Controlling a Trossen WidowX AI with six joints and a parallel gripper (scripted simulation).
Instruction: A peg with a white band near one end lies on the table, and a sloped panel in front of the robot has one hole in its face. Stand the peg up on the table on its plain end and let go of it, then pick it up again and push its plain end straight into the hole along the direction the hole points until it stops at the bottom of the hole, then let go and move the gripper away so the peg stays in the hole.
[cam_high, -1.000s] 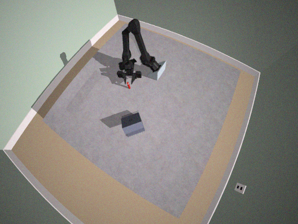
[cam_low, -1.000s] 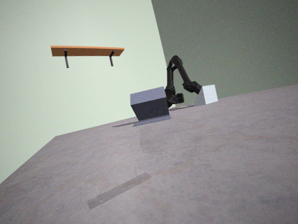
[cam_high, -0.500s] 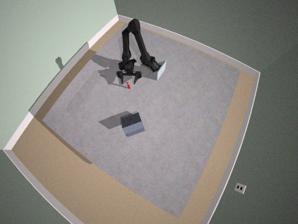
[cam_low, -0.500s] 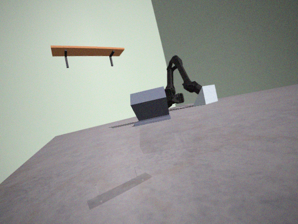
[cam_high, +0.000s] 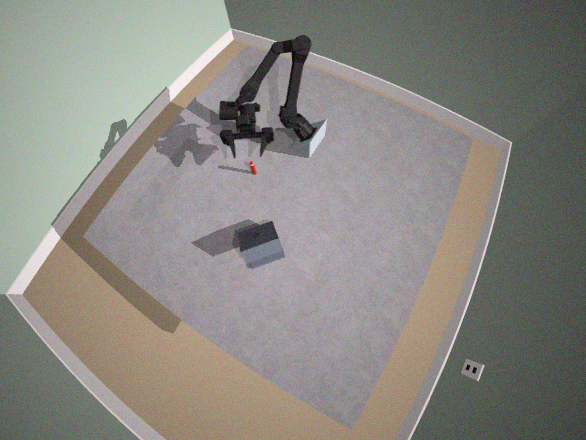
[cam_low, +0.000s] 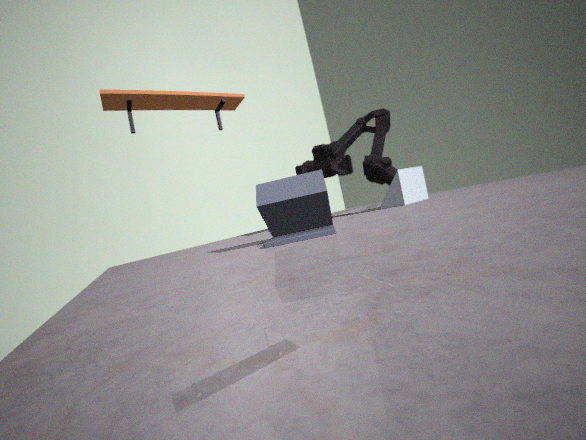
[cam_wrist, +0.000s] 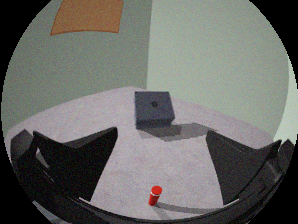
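Right now my gripper tip is 20 mm past the red peg, 10 mm to the left of it and 100 mm above it. The rest, counted from my gripper tip: sloped panel 230 mm ahead, 160 mm to the left, 90 mm below.
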